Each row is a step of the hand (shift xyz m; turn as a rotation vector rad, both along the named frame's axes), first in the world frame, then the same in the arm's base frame.
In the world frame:
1: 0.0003 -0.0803 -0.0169 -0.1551 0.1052 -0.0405
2: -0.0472 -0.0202 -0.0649 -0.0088 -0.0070 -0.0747
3: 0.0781 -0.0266 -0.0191 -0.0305 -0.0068 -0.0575
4: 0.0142 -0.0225 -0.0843 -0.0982 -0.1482 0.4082
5: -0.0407 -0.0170 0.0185 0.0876 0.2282 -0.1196
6: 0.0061 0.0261 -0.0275 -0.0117 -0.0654 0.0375
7: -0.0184 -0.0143 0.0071 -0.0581 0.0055 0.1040
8: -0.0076 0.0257 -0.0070 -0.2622 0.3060 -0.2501
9: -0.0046 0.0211 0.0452 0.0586 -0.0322 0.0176
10: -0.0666 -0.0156 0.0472 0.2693 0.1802 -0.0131
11: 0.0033 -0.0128 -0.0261 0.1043 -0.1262 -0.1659
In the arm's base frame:
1: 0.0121 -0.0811 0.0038 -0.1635 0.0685 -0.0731
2: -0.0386 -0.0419 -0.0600 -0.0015 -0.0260 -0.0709
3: 0.0822 -0.0187 -0.0080 -0.0244 -0.0249 -0.0554
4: 0.0240 -0.0399 -0.0752 -0.1120 -0.0580 0.4270
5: -0.0396 -0.0178 0.0202 0.0670 0.2029 -0.1685
6: 0.0050 0.0193 -0.0328 -0.0062 -0.0554 0.0521
7: -0.0169 -0.0147 0.0095 -0.0668 0.0219 0.0963
8: -0.0102 0.0219 -0.0136 -0.2777 0.1950 -0.3313
9: -0.0111 0.0305 0.0382 0.0606 -0.0181 0.0280
10: -0.0677 -0.0133 0.0463 0.2439 0.2091 -0.0446
11: 0.0071 -0.0181 -0.0219 0.1333 -0.1459 -0.1237

